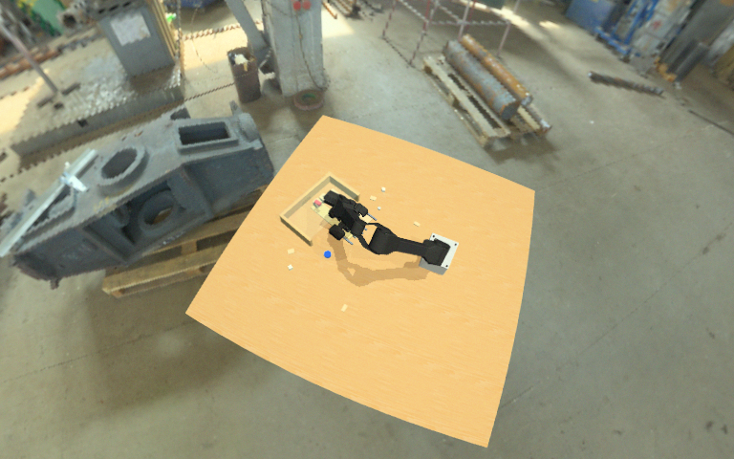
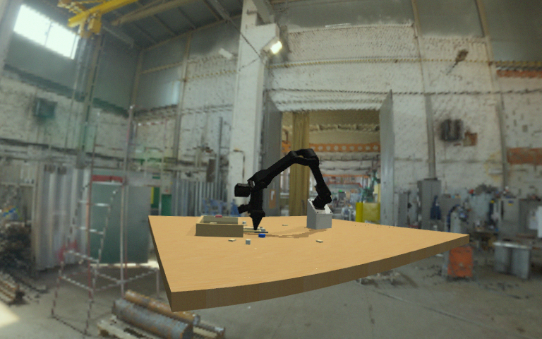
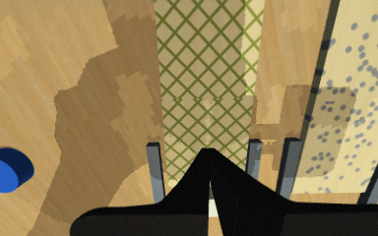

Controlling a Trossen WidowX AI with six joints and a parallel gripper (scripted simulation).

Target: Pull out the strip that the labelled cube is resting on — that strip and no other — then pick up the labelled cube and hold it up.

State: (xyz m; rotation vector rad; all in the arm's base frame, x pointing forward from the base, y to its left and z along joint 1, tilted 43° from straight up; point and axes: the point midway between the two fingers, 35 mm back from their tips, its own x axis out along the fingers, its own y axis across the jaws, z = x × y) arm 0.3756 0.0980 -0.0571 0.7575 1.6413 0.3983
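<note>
The green cross-hatched strip lies 90 mm ahead of my gripper tip and 20 mm to the right of it. From my gripper tip the other things lie so: pink piece: 170 mm ahead, 60 mm above, 30 mm to the right; then blue disc: 140 mm to the left, 30 mm ahead.
</note>
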